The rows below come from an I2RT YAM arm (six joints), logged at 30 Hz.
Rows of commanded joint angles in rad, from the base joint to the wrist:
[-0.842 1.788 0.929 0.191 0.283 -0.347]
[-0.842 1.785 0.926 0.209 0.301 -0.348]
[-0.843 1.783 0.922 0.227 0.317 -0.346]
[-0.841 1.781 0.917 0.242 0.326 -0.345]
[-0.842 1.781 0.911 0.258 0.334 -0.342]
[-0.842 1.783 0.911 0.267 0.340 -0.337]
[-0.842 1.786 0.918 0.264 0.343 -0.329]
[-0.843 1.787 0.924 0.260 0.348 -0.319]
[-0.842 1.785 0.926 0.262 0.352 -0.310]
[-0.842 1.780 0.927 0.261 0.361 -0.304]
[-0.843 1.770 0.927 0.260 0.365 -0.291]
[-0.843 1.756 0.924 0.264 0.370 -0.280]
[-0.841 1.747 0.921 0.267 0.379 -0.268]
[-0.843 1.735 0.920 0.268 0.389 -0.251]
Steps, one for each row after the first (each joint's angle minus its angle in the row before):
[0.000 -0.003 -0.003 0.018 0.018 -0.001]
[-0.001 -0.002 -0.004 0.018 0.016 0.002]
[0.002 -0.002 -0.005 0.015 0.009 0.001]
[-0.001 0.000 -0.006 0.016 0.008 0.003]
[0.000 0.002 0.000 0.009 0.006 0.005]
[0.000 0.003 0.007 -0.003 0.003 0.008]
[-0.001 0.001 0.006 -0.004 0.005 0.010]
[0.001 -0.002 0.002 0.002 0.004 0.009]
[0.000 -0.005 0.001 -0.001 0.009 0.006]
[-0.001 -0.010 0.000 -0.001 0.004 0.013]
[0.000 -0.014 -0.003 0.004 0.005 0.011]
[0.002 -0.009 -0.003 0.003 0.009 0.012]
[-0.002 -0.012 -0.001 0.001 0.010 0.017]

